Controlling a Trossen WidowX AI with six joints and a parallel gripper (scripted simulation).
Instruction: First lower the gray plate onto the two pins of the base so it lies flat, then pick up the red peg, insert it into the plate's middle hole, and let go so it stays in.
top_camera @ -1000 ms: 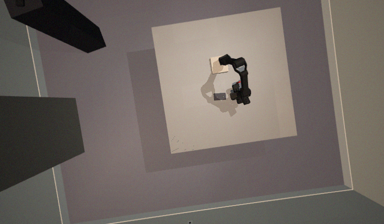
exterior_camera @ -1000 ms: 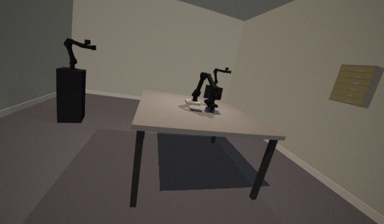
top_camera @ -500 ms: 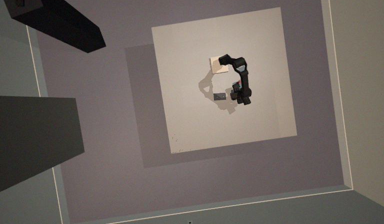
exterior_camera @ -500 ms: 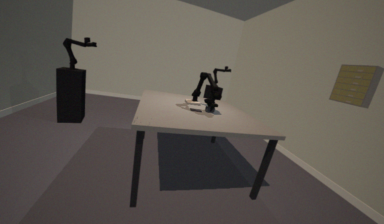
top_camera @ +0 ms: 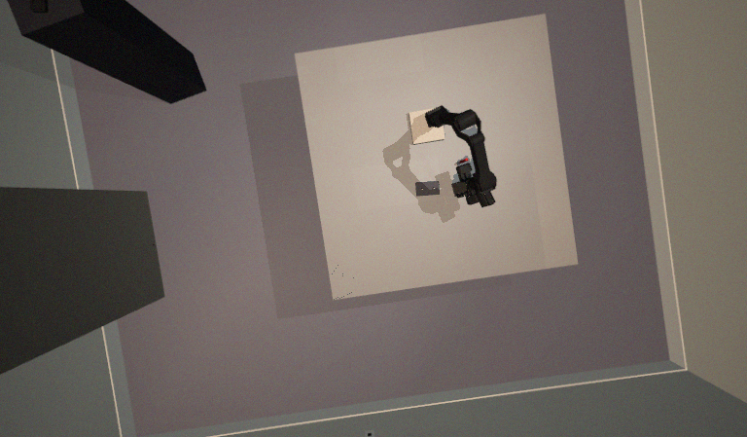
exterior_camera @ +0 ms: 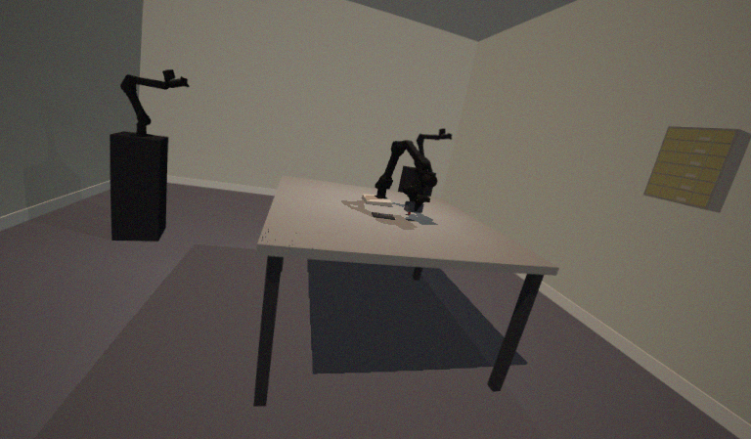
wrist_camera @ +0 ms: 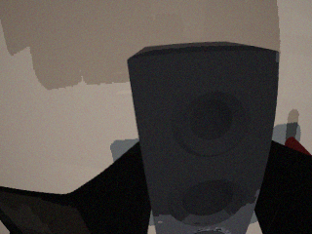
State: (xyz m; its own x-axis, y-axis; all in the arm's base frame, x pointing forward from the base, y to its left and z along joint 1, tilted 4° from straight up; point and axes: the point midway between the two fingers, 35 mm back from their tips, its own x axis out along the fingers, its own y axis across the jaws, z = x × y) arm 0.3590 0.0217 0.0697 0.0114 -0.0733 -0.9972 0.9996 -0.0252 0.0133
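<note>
The base is 16 cm to the right of my gripper tip, 5 cm below it and 4 cm behind it. Also, from my gripper tip: red peg 11 cm behind, 6 cm to the left, 2 cm below; gray plate 3 cm above.
</note>
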